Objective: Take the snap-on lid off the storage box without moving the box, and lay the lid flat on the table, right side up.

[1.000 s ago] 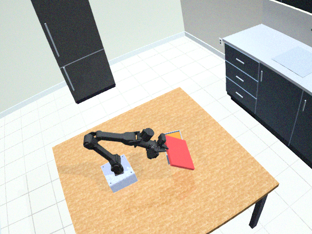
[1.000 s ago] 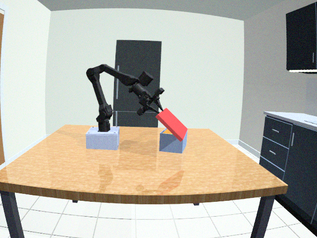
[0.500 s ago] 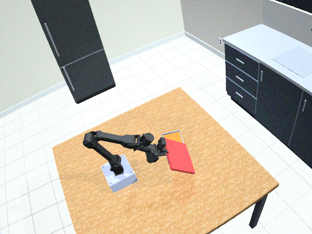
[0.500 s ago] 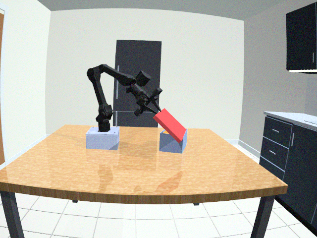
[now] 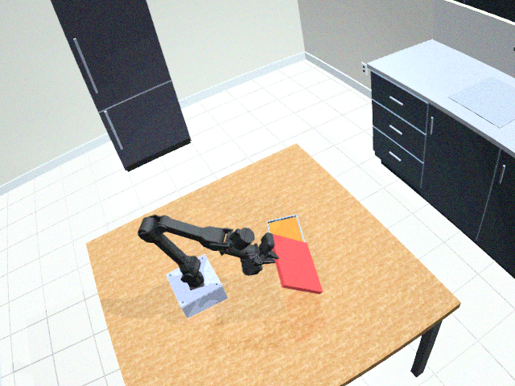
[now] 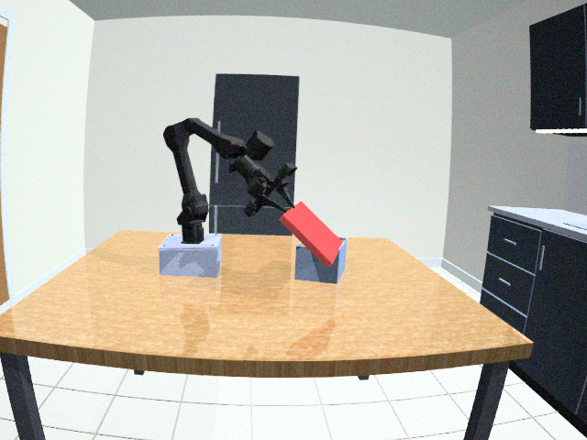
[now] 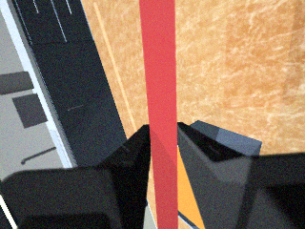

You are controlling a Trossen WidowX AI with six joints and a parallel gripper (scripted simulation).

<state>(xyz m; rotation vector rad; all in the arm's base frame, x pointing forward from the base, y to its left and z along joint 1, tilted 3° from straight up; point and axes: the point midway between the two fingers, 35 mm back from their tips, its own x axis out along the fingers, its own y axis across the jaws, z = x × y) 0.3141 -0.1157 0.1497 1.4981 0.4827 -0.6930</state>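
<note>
Now: the lid 6 cm ahead of my gripper tip and 5 cm below it. Also, from my gripper tip: storage box (21 cm to the left, 18 cm below, 8 cm ahead).
</note>
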